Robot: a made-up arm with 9 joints. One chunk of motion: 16 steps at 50 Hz.
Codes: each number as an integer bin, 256 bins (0 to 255) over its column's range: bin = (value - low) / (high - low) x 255, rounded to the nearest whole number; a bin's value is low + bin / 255 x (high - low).
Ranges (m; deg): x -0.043..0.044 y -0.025..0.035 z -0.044..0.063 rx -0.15..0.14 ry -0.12..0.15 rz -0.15..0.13
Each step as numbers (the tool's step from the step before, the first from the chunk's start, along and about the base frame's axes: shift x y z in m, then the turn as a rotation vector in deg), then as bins.
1 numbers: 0.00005 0.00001 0.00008 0.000 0.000 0.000
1 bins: 126 106 105 132 113 137
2 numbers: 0.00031 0.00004 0.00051 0.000 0.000 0.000
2 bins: 127 106 106 132 113 137
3 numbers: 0.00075 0.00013 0.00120 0.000 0.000 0.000
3 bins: 128 107 108 132 113 137
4 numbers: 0.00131 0.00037 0.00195 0.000 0.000 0.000
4 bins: 130 108 110 132 113 137
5 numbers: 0.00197 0.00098 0.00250 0.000 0.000 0.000
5 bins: 132 110 111 132 113 137
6 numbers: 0.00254 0.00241 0.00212 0.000 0.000 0.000
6 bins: 133 116 110 132 113 137
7 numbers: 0.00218 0.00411 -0.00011 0.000 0.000 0.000
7 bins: 132 124 105 132 113 137
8 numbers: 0.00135 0.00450 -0.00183 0.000 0.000 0.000
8 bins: 130 125 100 132 113 137
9 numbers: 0.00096 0.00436 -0.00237 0.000 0.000 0.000
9 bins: 129 125 99 132 113 137
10 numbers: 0.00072 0.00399 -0.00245 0.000 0.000 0.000
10 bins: 128 123 99 132 113 137
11 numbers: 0.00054 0.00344 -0.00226 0.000 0.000 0.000
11 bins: 128 121 99 132 113 137
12 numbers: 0.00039 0.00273 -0.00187 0.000 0.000 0.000
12 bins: 127 118 100 132 113 137
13 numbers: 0.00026 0.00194 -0.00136 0.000 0.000 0.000
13 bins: 127 114 102 132 113 137
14 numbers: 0.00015 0.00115 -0.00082 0.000 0.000 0.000
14 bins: 126 111 103 132 113 137
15 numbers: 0.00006 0.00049 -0.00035 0.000 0.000 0.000
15 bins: 126 108 104 132 113 137
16 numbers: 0.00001 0.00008 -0.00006 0.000 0.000 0.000
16 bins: 126 107 105 132 113 137
